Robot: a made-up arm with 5 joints. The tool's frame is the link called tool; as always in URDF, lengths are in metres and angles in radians. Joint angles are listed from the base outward.
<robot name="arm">
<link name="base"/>
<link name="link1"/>
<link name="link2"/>
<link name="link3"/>
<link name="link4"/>
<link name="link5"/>
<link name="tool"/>
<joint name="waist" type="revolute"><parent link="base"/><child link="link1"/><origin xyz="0.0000 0.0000 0.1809" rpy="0.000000 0.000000 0.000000"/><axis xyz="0 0 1"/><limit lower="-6.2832" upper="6.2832"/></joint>
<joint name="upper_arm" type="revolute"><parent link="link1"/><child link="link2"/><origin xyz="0.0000 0.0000 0.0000" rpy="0.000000 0.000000 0.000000"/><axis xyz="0 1 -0.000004"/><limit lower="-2.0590" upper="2.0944"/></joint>
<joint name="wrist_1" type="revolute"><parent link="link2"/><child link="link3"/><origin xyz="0.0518 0.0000 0.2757" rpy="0.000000 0.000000 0.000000"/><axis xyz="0 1 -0.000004"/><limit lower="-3.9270" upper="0.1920"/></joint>
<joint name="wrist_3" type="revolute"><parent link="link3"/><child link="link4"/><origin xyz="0.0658 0.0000 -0.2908" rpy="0.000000 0.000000 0.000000"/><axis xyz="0 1 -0.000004"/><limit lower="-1.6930" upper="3.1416"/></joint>
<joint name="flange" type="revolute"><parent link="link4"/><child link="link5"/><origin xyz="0.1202 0.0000 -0.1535" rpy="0.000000 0.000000 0.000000"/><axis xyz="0 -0.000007 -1"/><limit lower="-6.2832" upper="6.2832"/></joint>
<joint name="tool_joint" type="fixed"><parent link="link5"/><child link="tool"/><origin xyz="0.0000 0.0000 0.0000" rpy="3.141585 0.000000 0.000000"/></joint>
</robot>
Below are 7 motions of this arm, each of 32 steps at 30 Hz.
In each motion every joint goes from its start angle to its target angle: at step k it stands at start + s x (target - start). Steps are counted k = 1, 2, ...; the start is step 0. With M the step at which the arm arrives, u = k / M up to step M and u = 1 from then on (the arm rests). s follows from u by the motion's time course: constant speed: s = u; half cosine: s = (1 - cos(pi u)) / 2; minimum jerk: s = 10 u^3 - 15 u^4 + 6 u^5.
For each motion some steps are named. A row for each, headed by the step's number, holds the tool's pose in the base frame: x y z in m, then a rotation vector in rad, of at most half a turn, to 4 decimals.
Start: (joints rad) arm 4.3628 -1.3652 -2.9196 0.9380 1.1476
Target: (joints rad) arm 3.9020 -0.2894 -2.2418 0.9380 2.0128
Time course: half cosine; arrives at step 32
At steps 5, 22, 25, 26, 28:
5: 0.2470 0.6241 0.5352 0.0003 0.1307 2.3901
22: 0.0015 0.0017 0.9149 -0.7090 -1.3656 2.2903
25: -0.0801 -0.0846 0.8981 -0.9339 -1.5201 2.1826
26: -0.1030 -0.1058 0.8902 -0.9981 -1.5560 2.1490
28: -0.1395 -0.1375 0.8748 -1.1021 -1.6076 2.0919

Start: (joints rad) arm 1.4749 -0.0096 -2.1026 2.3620 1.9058
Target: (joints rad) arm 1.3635 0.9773 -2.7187 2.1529 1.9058
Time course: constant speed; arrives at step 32
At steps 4, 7, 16, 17, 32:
4: 0.0419 0.3800 0.4650 2.8022 -0.6337 0.0439
7: 0.0493 0.4077 0.4472 2.7840 -0.6449 0.0440
16: 0.0736 0.4820 0.3797 2.7292 -0.6774 0.0430
17: 0.0765 0.4893 0.3710 2.7231 -0.6810 0.0427
32: 0.1197 0.5692 0.2176 2.6309 -0.7314 0.0364

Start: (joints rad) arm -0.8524 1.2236 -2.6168 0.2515 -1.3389
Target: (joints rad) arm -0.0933 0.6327 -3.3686 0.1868 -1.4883
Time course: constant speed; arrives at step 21
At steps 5, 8, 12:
5: 0.5561 -0.4421 0.4760 1.6267 0.5964 0.8212
8: 0.5519 -0.3485 0.5800 1.4067 0.6220 0.9544
12: 0.5027 -0.2237 0.6997 1.1167 0.6142 1.1317

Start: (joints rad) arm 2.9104 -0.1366 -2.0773 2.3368 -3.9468
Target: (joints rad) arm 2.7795 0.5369 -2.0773 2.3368 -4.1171
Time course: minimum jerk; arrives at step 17
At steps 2, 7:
2: -0.3022 0.0717 0.5182 2.9451 0.8701 0.1762
7: -0.3621 0.1023 0.4429 2.7960 0.8455 0.4357

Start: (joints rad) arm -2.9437 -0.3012 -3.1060 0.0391 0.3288
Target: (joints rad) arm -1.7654 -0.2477 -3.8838 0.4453 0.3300
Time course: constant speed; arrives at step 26
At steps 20, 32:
20: 0.2049 0.4069 0.6924 -0.1939 0.4754 1.4054
32: 0.0926 0.4699 0.6345 -0.3073 0.5328 1.6593

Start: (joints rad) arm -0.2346 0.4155 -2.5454 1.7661 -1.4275
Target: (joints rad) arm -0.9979 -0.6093 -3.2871 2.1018 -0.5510
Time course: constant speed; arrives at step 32
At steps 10, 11, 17, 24, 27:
10: 0.3043 -0.1558 0.7216 2.3149 0.8195 0.7242
11: 0.2793 -0.1515 0.7361 2.2956 0.7470 0.7577
17: 0.1299 -0.0967 0.7979 2.1303 0.3457 0.9458
24: -0.0213 0.0222 0.8125 1.8470 -0.0341 1.1385
27: -0.0714 0.0862 0.7998 1.7028 -0.1628 1.2124

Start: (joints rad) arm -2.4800 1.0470 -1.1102 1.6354 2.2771
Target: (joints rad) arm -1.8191 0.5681 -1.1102 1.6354 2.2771
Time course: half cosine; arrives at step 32
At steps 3, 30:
3: -0.1547 -0.1240 -0.1301 1.5374 1.4912 2.1133
30: -0.0797 -0.3062 -0.0085 -1.1543 -2.2146 -1.4887

